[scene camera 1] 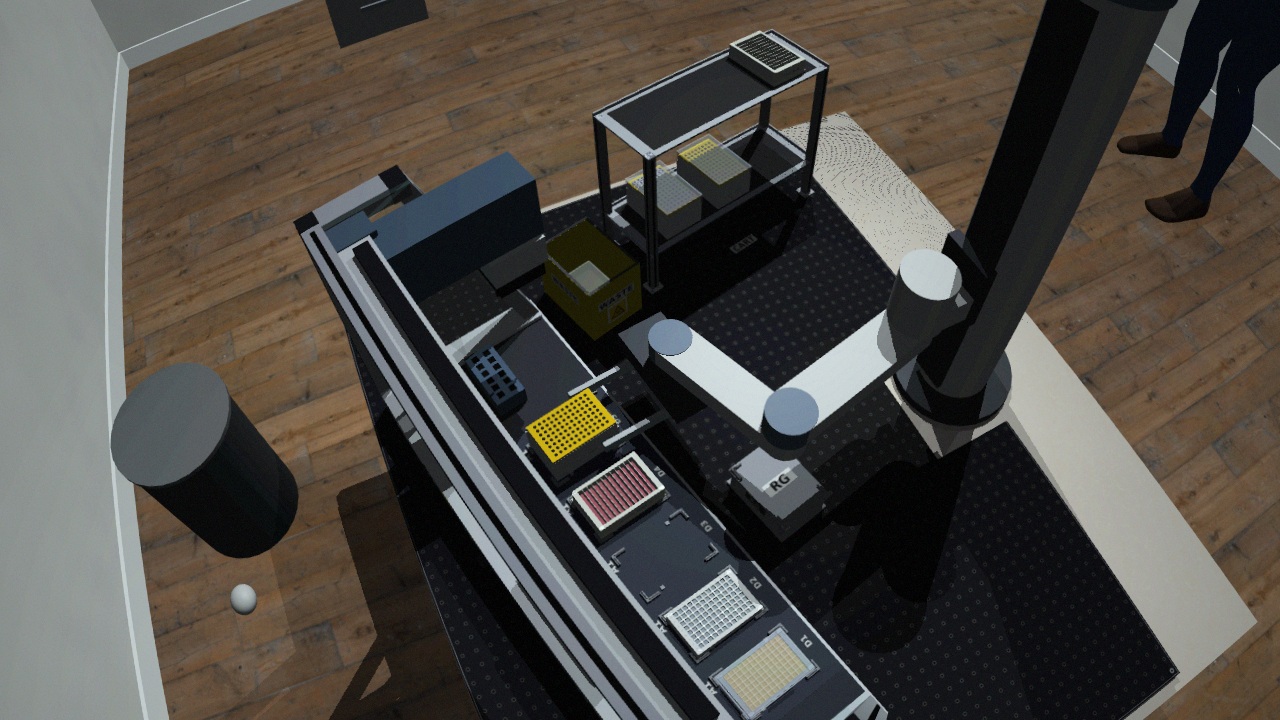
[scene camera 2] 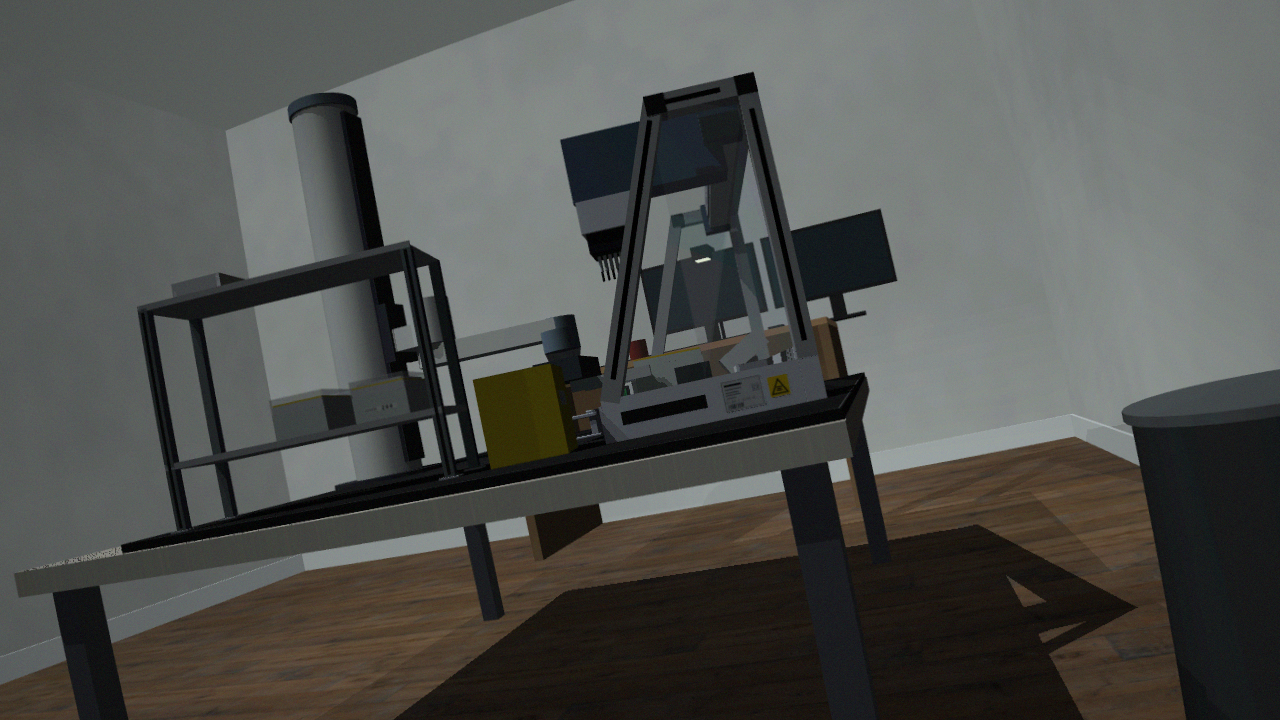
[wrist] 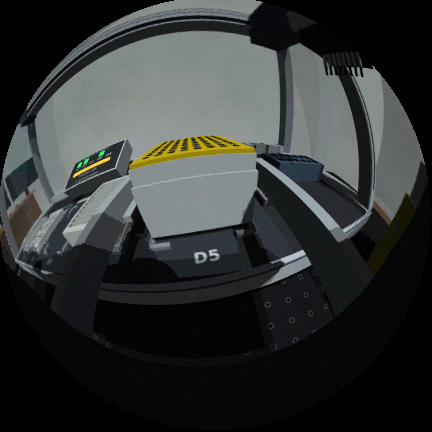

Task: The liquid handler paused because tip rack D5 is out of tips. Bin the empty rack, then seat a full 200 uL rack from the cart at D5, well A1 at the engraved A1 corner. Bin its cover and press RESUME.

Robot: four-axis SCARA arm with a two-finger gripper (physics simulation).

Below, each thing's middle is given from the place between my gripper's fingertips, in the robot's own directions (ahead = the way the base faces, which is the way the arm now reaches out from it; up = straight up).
Scene:
My gripper is now 240 mm below the pipetting head [scene camera 2: 602,220], 200 mm to the left of it and 30 mm short of it. The rest, counted from my hand: yellow waste bin [scene camera 2: 525,414]: 310 mm to the right, 130 mm behind, 40 mm below.

